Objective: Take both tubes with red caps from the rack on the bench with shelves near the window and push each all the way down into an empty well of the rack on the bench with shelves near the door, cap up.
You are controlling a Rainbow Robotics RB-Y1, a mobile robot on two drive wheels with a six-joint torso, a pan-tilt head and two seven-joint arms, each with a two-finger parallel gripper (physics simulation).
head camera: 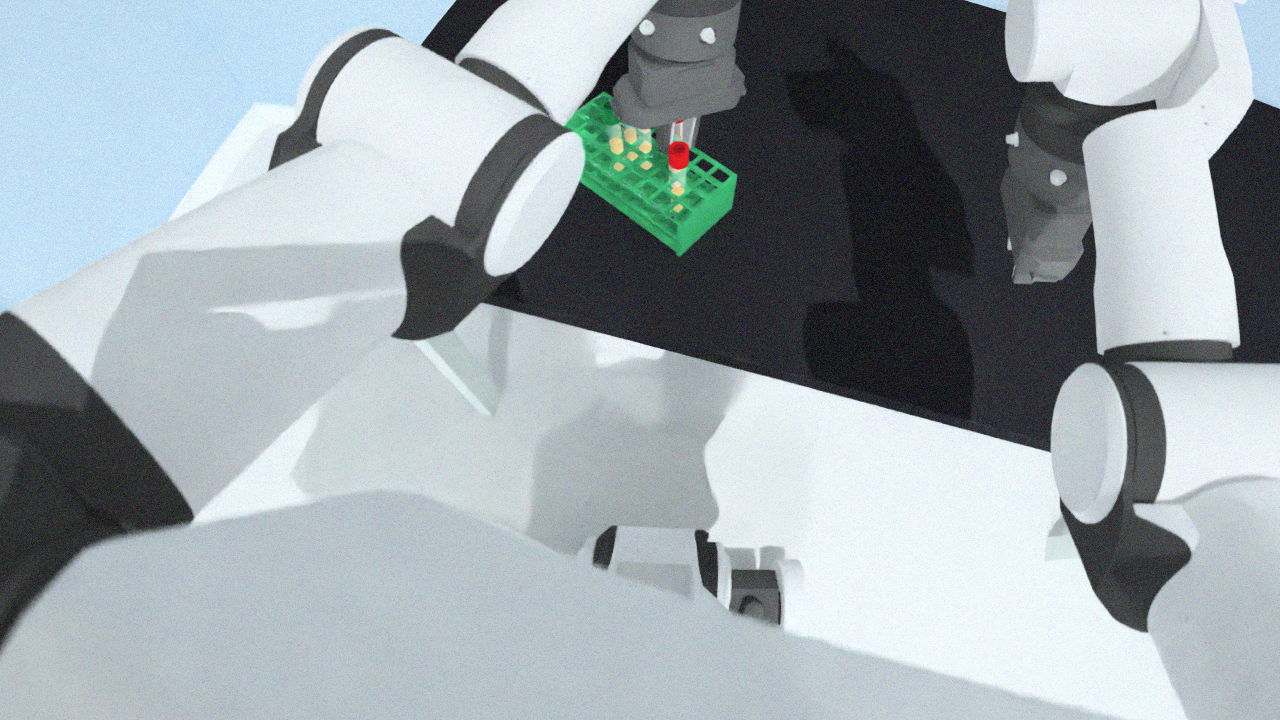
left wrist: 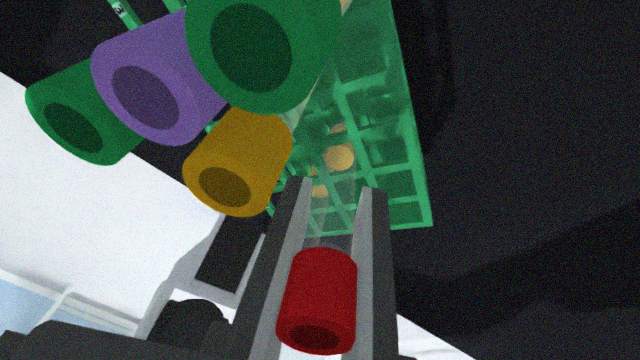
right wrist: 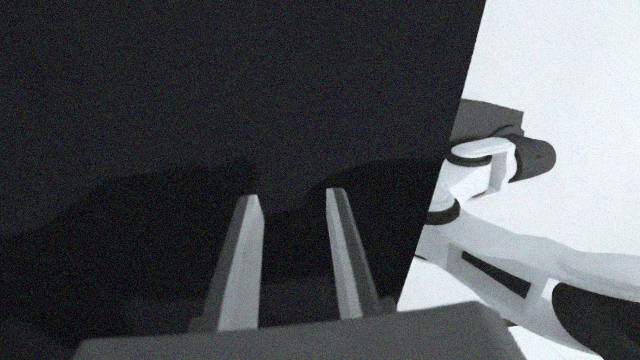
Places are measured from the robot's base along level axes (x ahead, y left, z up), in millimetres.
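Where they show: left gripper, fingertip midpoint: [head camera: 675, 144] [left wrist: 334, 198]; right gripper, fingertip midpoint: [head camera: 1019, 263] [right wrist: 293, 204].
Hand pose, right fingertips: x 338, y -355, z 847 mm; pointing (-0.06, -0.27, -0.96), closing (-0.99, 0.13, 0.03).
Each offset is from my right fingertips to the centre of the thing. "spot": to the spot under its first point. Level surfaces: height alone.
My left gripper [head camera: 682, 134] [left wrist: 334, 198] is shut on a red-capped tube @(121 mm ahead, 347 mm left, 3 mm down) [left wrist: 320, 295] and holds it cap up over the green rack @(spot: 72 mm ahead, 311 mm left, 61 mm down) [head camera: 707, 219] [left wrist: 425, 190]. The tube's clear body runs down between the fingers; I cannot tell whether its lower end is in a well. Another red-capped tube @(85 mm ahead, 343 mm left, 21 mm down) [head camera: 678, 154] stands upright in the rack, beside the left fingers on the near side in the head view. My right gripper [right wrist: 293, 204] is open and empty above the black bench top; its fingertips are hidden in the head view. Which bench this is, I cannot tell.
The rack also holds tubes with a large green cap @(spot: 175 mm ahead, 385 mm left, 35 mm up) [left wrist: 250, 47], a purple cap [left wrist: 155, 80], a yellow cap [left wrist: 240, 160] and a second green cap [left wrist: 85, 115], close to the left fingers. The rack stands on the black bench top @(84 mm down) [head camera: 760, 313] [left wrist: 525, 150] [right wrist: 150, 75].
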